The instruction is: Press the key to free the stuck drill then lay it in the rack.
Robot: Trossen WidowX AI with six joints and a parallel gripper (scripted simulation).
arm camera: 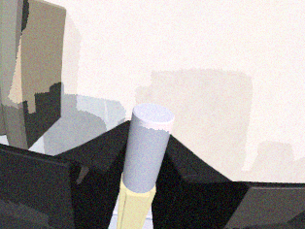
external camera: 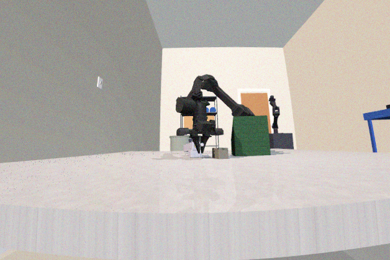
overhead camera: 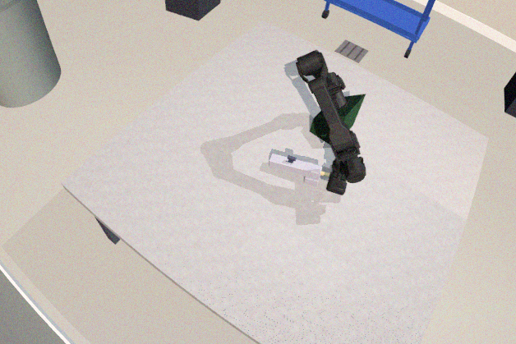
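Right now the rack is 8 cm behind my gripper tip and 1 cm to the left of it. From my gripper tip the other things lie so: drill 4 cm to the right, 3 cm above, 1 cm ahead; then housing 14 cm to the right, 2 cm ahead, 1 cm above; then key 17 cm to the right, 3 cm above, 2 cm ahead.
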